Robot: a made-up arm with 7 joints. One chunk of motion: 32 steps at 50 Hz.
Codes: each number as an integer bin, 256 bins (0 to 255) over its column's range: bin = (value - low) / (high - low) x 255, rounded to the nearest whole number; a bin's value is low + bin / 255 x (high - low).
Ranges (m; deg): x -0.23..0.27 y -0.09..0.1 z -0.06..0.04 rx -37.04..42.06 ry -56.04..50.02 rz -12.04..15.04
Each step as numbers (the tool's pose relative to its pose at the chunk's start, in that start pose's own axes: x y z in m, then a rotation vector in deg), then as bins.
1 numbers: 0.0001 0.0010 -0.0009 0.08 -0.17 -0.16
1 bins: 117 122 151 120 134 112
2 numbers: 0.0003 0.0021 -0.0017 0.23 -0.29 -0.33
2 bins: 117 124 149 120 134 110
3 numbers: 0.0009 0.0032 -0.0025 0.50 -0.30 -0.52
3 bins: 118 125 147 121 134 108
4 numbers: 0.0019 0.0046 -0.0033 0.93 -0.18 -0.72
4 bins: 118 127 145 122 134 107
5 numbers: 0.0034 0.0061 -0.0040 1.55 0.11 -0.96
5 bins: 119 129 143 124 135 104
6 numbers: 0.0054 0.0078 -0.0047 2.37 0.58 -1.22
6 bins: 120 131 141 127 136 102
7 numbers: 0.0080 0.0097 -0.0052 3.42 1.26 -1.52
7 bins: 121 134 140 130 138 99
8 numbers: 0.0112 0.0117 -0.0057 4.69 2.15 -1.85
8 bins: 123 136 138 135 140 96
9 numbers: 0.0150 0.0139 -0.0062 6.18 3.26 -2.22
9 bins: 125 139 137 139 143 92
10 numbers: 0.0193 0.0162 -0.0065 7.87 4.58 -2.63
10 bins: 127 143 136 145 146 89
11 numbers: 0.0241 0.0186 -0.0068 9.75 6.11 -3.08
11 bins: 130 146 136 151 149 84
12 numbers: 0.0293 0.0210 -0.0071 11.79 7.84 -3.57
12 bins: 132 149 135 157 154 80
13 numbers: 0.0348 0.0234 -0.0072 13.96 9.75 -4.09
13 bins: 135 152 135 164 158 75
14 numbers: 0.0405 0.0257 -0.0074 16.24 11.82 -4.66
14 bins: 138 155 134 172 163 69
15 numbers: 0.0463 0.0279 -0.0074 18.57 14.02 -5.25
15 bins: 141 158 134 179 168 64
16 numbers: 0.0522 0.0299 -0.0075 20.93 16.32 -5.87
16 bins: 144 161 134 187 174 58
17 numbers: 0.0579 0.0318 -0.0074 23.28 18.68 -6.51
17 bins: 147 163 134 194 180 52
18 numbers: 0.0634 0.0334 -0.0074 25.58 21.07 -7.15
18 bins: 150 166 134 202 185 46
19 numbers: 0.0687 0.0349 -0.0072 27.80 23.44 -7.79
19 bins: 152 168 135 209 191 40
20 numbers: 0.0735 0.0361 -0.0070 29.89 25.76 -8.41
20 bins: 155 169 135 216 197 34
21 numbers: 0.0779 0.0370 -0.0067 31.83 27.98 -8.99
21 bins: 157 170 136 222 202 29
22 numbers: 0.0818 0.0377 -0.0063 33.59 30.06 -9.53
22 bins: 159 171 137 228 207 24
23 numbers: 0.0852 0.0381 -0.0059 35.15 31.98 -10.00
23 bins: 161 172 138 233 212 19
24 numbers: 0.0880 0.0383 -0.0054 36.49 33.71 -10.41
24 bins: 162 172 139 237 216 15
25 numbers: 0.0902 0.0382 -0.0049 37.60 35.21 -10.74
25 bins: 163 172 141 241 219 12
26 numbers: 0.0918 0.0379 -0.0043 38.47 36.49 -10.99
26 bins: 164 172 142 243 222 10
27 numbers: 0.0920 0.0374 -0.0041 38.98 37.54 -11.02
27 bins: 164 171 143 245 225 10
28 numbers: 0.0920 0.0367 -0.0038 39.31 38.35 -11.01
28 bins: 164 170 143 246 227 10
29 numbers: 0.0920 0.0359 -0.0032 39.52 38.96 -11.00
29 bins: 164 169 145 247 228 10
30 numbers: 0.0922 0.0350 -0.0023 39.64 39.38 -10.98
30 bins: 164 168 147 247 229 10
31 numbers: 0.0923 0.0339 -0.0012 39.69 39.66 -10.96
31 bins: 164 166 150 247 230 10
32 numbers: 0.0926 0.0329 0.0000 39.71 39.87 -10.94
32 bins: 165 165 153 247 231 10
